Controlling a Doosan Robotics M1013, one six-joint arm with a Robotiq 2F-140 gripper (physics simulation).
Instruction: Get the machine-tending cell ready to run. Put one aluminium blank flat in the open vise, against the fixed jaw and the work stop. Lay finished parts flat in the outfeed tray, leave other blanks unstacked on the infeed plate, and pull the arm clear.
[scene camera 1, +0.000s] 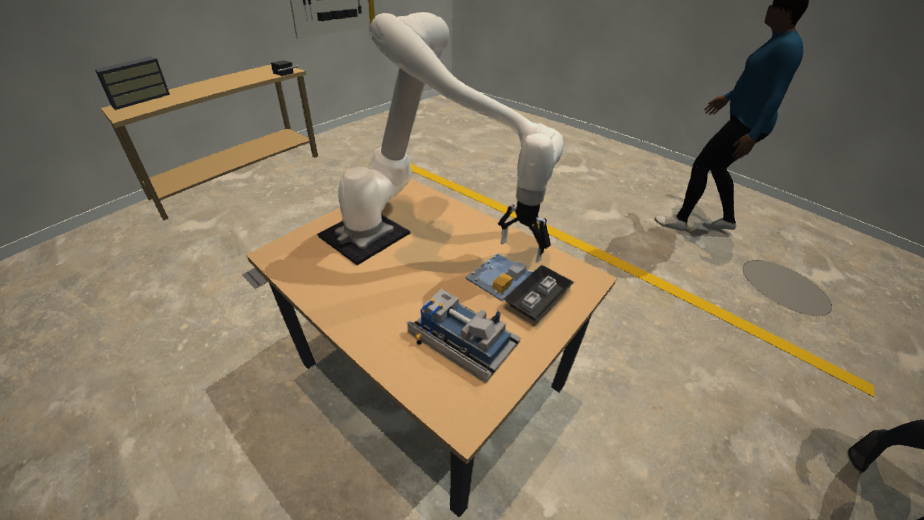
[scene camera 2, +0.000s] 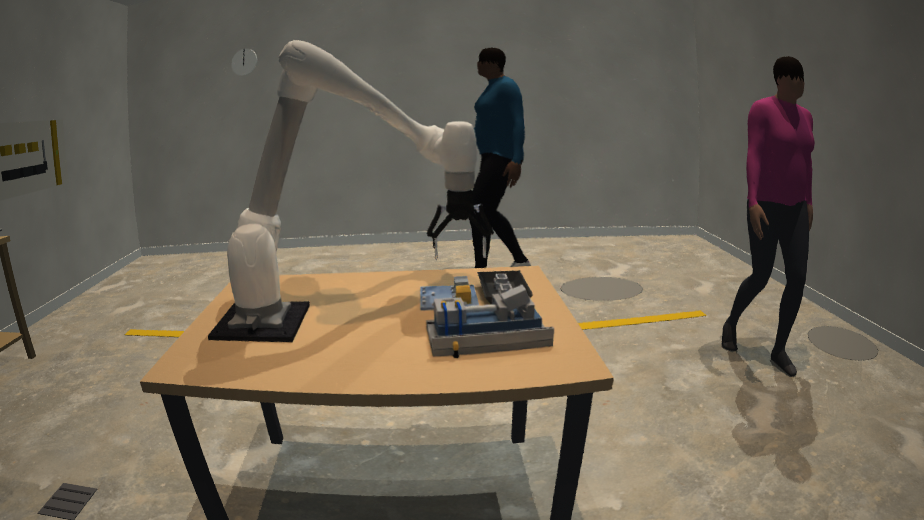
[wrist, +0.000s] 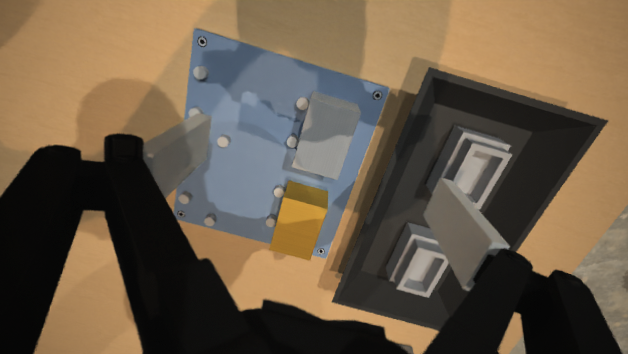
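Pixels of known places: gripper, between the fingertips: (scene camera 1: 520, 251) (scene camera 2: 460, 257) (wrist: 322, 168); arm's base, origin of its link: (scene camera 1: 364, 231) (scene camera 2: 260, 317).
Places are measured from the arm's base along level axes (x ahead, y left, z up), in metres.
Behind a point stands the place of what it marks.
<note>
My gripper (scene camera 1: 521, 250) @[x 0.625, y 0.197, z 0.097 m] (scene camera 2: 460, 257) @[x 0.625, y 0.197, z 0.097 m] (wrist: 322, 168) @[x 0.625, y 0.197, z 0.097 m] is open and empty. It hangs above the blue infeed plate (scene camera 1: 481, 274) @[x 0.528, y 0.108, z -0.007 m] (scene camera 2: 431, 294) @[x 0.531, y 0.167, z -0.006 m] (wrist: 240, 185) @[x 0.557, y 0.115, z -0.007 m] and the edge of the black outfeed tray (scene camera 1: 559, 284) @[x 0.781, y 0.238, z 0.003 m] (wrist: 510, 97) @[x 0.751, y 0.258, z 0.028 m]. A grey aluminium blank (scene camera 1: 516, 269) @[x 0.630, y 0.178, z 0.029 m] (wrist: 327, 137) @[x 0.627, y 0.196, z 0.029 m] and a yellow block (scene camera 1: 502, 281) @[x 0.627, y 0.092, z 0.030 m] (scene camera 2: 462, 292) @[x 0.617, y 0.074, z 0.028 m] (wrist: 299, 222) @[x 0.622, y 0.111, z 0.029 m] lie apart on the plate. Two pocketed parts, one (scene camera 1: 548, 283) @[x 0.753, y 0.200, z 0.018 m] (wrist: 480, 172) @[x 0.762, y 0.194, z 0.018 m] and the other (scene camera 1: 531, 298) @[x 0.744, y 0.096, z 0.018 m] (wrist: 419, 267) @[x 0.749, y 0.085, z 0.018 m], lie in the tray. On the vise (scene camera 1: 452, 336) @[x 0.650, y -0.207, z 0.033 m] (scene camera 2: 484, 323) @[x 0.639, y -0.206, z 0.045 m], a grey block (scene camera 1: 481, 328) @[x 0.734, y -0.183, z 0.113 m] (scene camera 2: 515, 296) @[x 0.719, y -0.186, z 0.102 m] sits tilted at the jaws. The vise does not show in the wrist view.
The vise stands beside the plate and tray on the wooden table (scene camera 1: 362, 316) @[x 0.347, y -0.306, z -0.015 m] (scene camera 2: 349, 375) @[x 0.308, y -0.344, z -0.014 m]. The arm's black base plate (scene camera 1: 355, 255) @[x 0.097, y -0.127, z 0.001 m] (scene camera 2: 223, 329) @[x -0.103, y -0.095, z -0.001 m] is at the table's other end. A person in blue (scene camera 1: 762, 84) (scene camera 2: 501, 116) and one in pink (scene camera 2: 782, 155) are beyond the table.
</note>
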